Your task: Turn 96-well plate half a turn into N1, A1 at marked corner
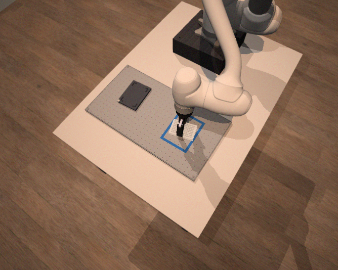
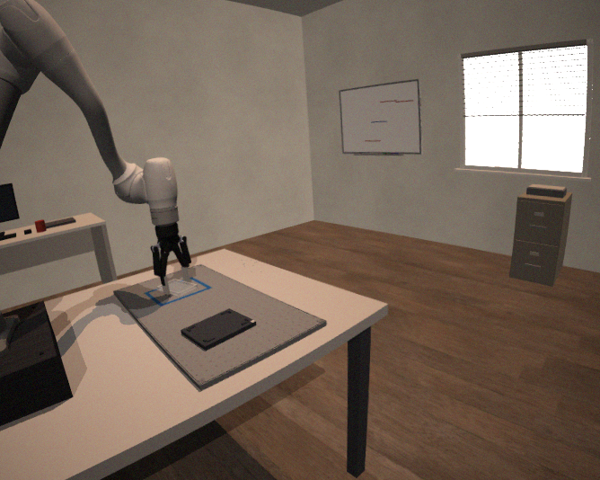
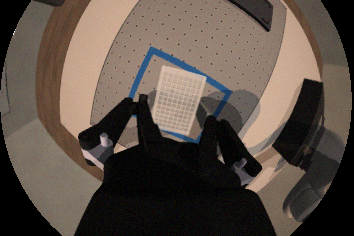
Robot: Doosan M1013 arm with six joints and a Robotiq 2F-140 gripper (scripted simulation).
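Right now the white 96-well plate is 20 mm below my hand. The rest, counted from my hand: dark plate nest N1: 340 mm to the right, 40 mm ahead, 30 mm below.
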